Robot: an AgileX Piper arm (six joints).
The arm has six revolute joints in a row. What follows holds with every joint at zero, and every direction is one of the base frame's.
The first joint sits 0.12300 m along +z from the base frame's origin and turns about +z.
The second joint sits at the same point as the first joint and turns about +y.
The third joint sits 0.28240 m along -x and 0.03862 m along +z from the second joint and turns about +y.
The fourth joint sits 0.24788 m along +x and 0.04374 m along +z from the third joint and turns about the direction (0.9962, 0, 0.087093).
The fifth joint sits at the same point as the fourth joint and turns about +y.
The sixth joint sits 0.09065 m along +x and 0.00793 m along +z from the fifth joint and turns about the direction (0.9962, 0, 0.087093).
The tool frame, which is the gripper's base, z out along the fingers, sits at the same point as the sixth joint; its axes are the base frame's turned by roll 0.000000, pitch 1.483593 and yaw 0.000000 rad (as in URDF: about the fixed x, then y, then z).
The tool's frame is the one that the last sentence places.
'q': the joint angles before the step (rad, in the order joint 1, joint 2, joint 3, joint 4, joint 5, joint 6). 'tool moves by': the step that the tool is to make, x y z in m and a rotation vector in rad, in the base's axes. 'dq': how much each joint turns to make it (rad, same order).
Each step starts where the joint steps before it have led.
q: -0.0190, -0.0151, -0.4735, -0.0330, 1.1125, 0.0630
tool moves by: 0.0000, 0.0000, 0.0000, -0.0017, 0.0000, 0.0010
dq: 0.0000, 0.0000, 0.0000, 0.0000, -0.0001, -0.0020
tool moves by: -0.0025, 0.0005, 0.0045, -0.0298, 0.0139, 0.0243
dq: 0.0003, 0.0092, -0.0237, 0.0059, 0.0267, -0.0414
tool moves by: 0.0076, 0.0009, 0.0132, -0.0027, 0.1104, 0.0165
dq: -0.0007, 0.1111, -0.0628, 0.0130, 0.0616, -0.0200
